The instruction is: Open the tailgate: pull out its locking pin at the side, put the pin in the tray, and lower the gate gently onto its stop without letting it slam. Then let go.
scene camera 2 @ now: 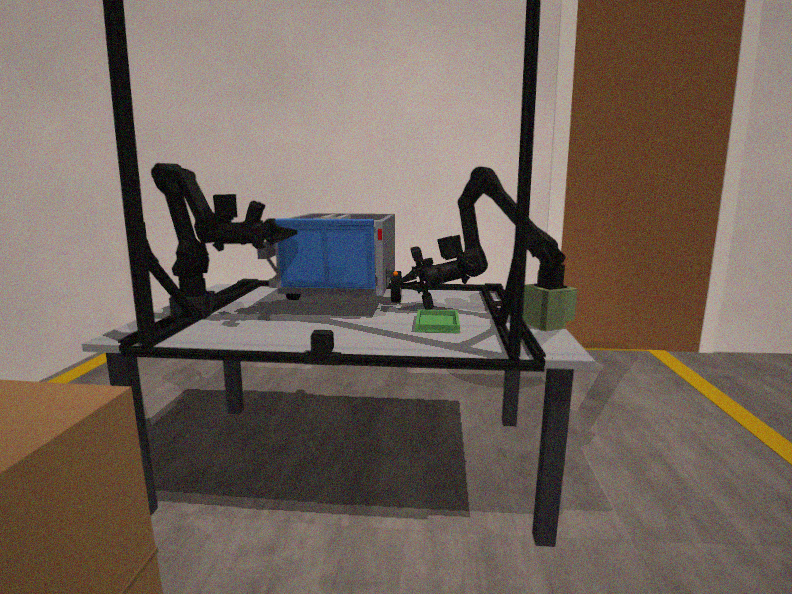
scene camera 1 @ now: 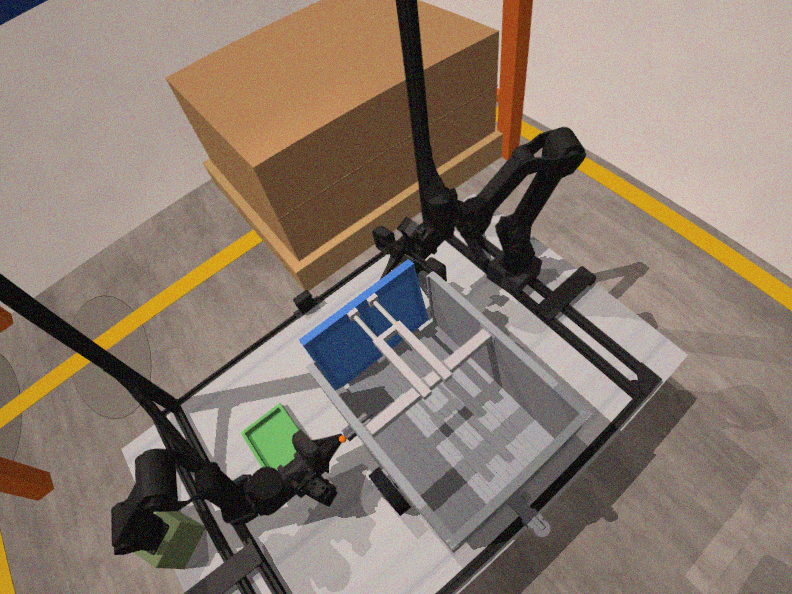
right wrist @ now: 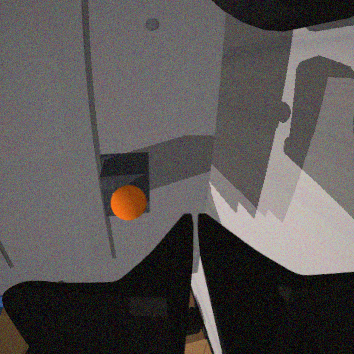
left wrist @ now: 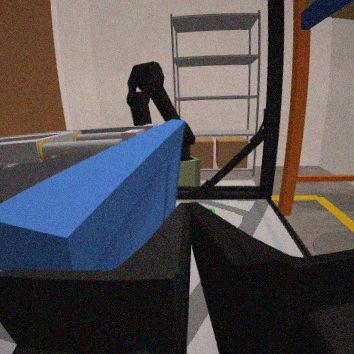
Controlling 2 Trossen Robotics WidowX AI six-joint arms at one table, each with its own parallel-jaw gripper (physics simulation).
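Frame: origin at the left arm's base, x right, y ahead, z up, level; metres.
Seen in the pictures: left gripper, between the fingertips: (scene camera 2: 297,232) (left wrist: 187,210); right gripper, between the fingertips: (scene camera 2: 394,285) (scene camera 1: 342,435) (right wrist: 194,221); left arm's base, origin of its link: (scene camera 2: 192,294) (scene camera 1: 515,262); right arm's base, origin of its link: (scene camera 2: 550,286) (scene camera 1: 150,533) (left wrist: 182,158).
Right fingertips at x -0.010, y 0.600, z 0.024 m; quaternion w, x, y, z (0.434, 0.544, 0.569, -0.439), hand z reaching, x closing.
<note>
Offsets run from my right fingertips to a thing's top centre. "pt": to the spot under its first point.
The blue tailgate (scene camera 1: 365,342) (scene camera 2: 345,255) (left wrist: 120,175) stands upright at the end of the grey box. The locking pin's orange ball (scene camera 1: 342,438) (scene camera 2: 395,273) (right wrist: 128,202) sits at a dark block on the box's side. My right gripper (scene camera 2: 402,281) (right wrist: 194,221) is beside the ball, its fingers nearly together with a thin empty gap; in the right wrist view the ball is left of the tips, not between them. My left gripper (scene camera 2: 295,230) (left wrist: 187,210) is shut and empty at the gate's outer face, near its top edge. The green tray @(dx +0.124, dy +0.119, dz -0.065 m) (scene camera 1: 271,434) (scene camera 2: 437,329) holds no visible pin.
The grey box @(pt dx -0.342, dy -0.169, dz -0.010 m) (scene camera 1: 524,489) has light bars across its top. A black wheel @(dx -0.144, dy +0.010, dz +0.017 m) (scene camera 1: 389,491) is at its side. An olive block (scene camera 1: 182,543) (scene camera 2: 550,306) stands by the right arm's base. Black frame rails and posts (scene camera 2: 121,127) edge the table. Large cartons (scene camera 1: 332,83) stand beyond.
</note>
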